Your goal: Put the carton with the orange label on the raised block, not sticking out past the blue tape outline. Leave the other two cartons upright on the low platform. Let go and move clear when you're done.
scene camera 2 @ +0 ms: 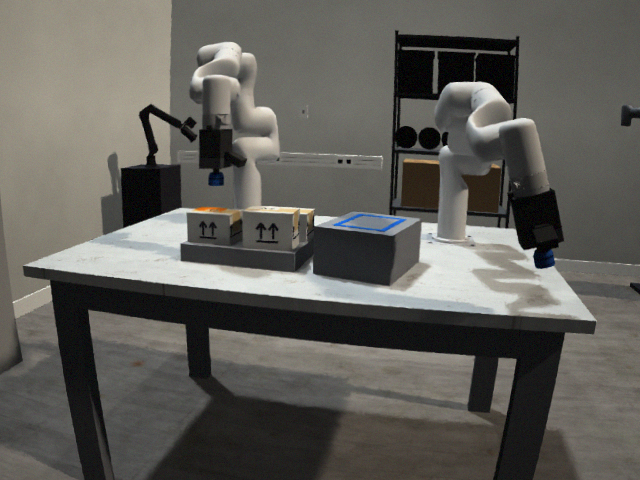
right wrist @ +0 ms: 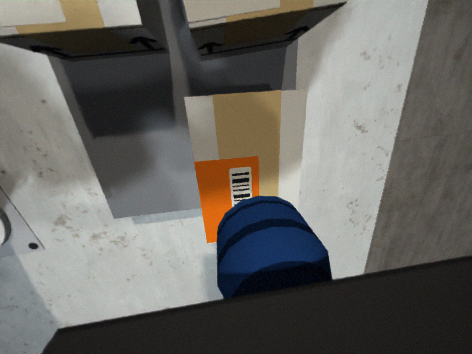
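Where they show: left end effector, tool point: point(scene camera 2: 545, 265); right end effector, tool point: point(scene camera 2: 216, 184) point(right wrist: 260, 234); left arm's base, origin of the base link: point(scene camera 2: 450, 239).
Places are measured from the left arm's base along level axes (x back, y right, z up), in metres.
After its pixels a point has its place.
Note:
The carton with the orange label point(scene camera 2: 208, 228) {x -0.462, y 0.653, z 0.089 m} point(right wrist: 248, 127) {x -0.422, y 0.611, z 0.130 m} stands upright at the left end of the low platform point(scene camera 2: 235, 255) {x -0.492, y 0.566, z 0.030 m} point(right wrist: 145, 175) {x -0.303, y 0.664, z 0.048 m}. The other two cartons stand upright on the platform: a front one point(scene camera 2: 268, 228) {x -0.478, y 0.481, z 0.103 m} and one partly hidden behind it point(scene camera 2: 309, 225) {x -0.334, y 0.407, z 0.087 m}. The raised block point(scene camera 2: 353, 251) {x -0.525, y 0.259, z 0.071 m} stands right of the platform, with the blue tape outline point(scene camera 2: 369, 229) {x -0.491, y 0.226, z 0.119 m} on its top. My right gripper point(scene camera 2: 216, 184) point(right wrist: 260, 200) is a blue suction cup, open, above the orange-labelled carton with a gap below it in scene camera 2. My left gripper point(scene camera 2: 544, 266) is open and empty over the table's right side.
The white table point(scene camera 2: 129, 263) {x -0.551, y 0.851, z 0.000 m} bears the platform and the block, which stand close together. The left arm's base point(scene camera 2: 450, 238) {x -0.048, y 0.004, z 0.014 m} is at the table's back right. A black shelf rack point(scene camera 2: 393, 124) and a dark pedestal point(scene camera 2: 149, 193) with a small black arm stand behind the table.

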